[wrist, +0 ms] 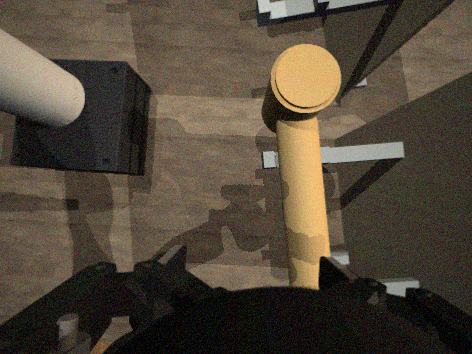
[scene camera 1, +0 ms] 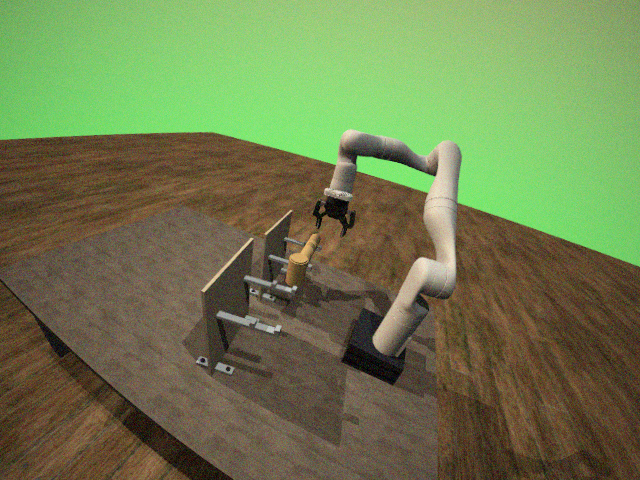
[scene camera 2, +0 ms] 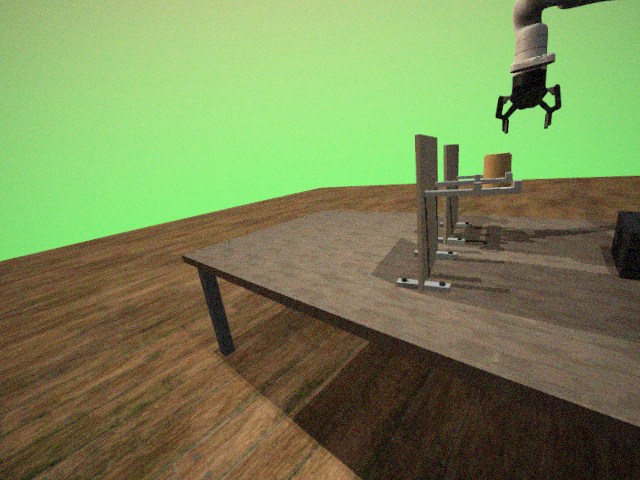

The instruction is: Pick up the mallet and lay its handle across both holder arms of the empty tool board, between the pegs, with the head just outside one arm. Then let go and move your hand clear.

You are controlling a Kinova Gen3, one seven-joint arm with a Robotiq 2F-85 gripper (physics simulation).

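Places are measured from the arm's base along level axes (x ahead, y left, z up), in metres.
Pixels of known places: gripper, fingertip midpoint: (wrist: 251, 266) (scene camera 1: 329, 232) (scene camera 2: 525, 131); arm's base, origin of the base link: (wrist: 57, 99) (scene camera 1: 386, 343).
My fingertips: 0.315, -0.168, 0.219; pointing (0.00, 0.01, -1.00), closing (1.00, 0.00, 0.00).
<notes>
For each thing: its middle in the pictures, then the offset to it from my fingertips, as dx, dy, dz. Level surfaces: height alone.
- tan mallet, body centre: (wrist: 303, 209) (scene camera 2: 497, 169) (scene camera 1: 306, 253) +0.058, +0.031, -0.100
- far tool board, body centre: (wrist: 349, 216) (scene camera 2: 470, 190) (scene camera 1: 288, 258) +0.134, +0.021, -0.162
- table, its level: dz -0.311
The tan mallet (scene camera 1: 296, 271) (scene camera 2: 497, 169) (wrist: 302, 190) lies with its handle across the arms of the far tool board (scene camera 1: 275, 245) (scene camera 2: 451, 180) (wrist: 430, 175). Its thick upright head is on the side towards the near board, just outside one arm. The near tool board (scene camera 1: 227, 294) (scene camera 2: 426, 206) is empty; its two grey pegged holder arms stick out towards the robot base. My gripper (scene camera 1: 330, 230) (scene camera 2: 526, 129) (wrist: 251, 266) is open and empty, pointing down above the mallet, apart from it. In the wrist view the handle's far end is hidden behind the gripper body.
The dark robot base (scene camera 1: 374, 343) (scene camera 2: 628, 245) (wrist: 100, 145) stands on the table (scene camera 1: 129, 268) (scene camera 2: 336, 232), facing the boards' arm side. The two boards stand upright in a row on small grey feet, with a narrow gap between them.
</notes>
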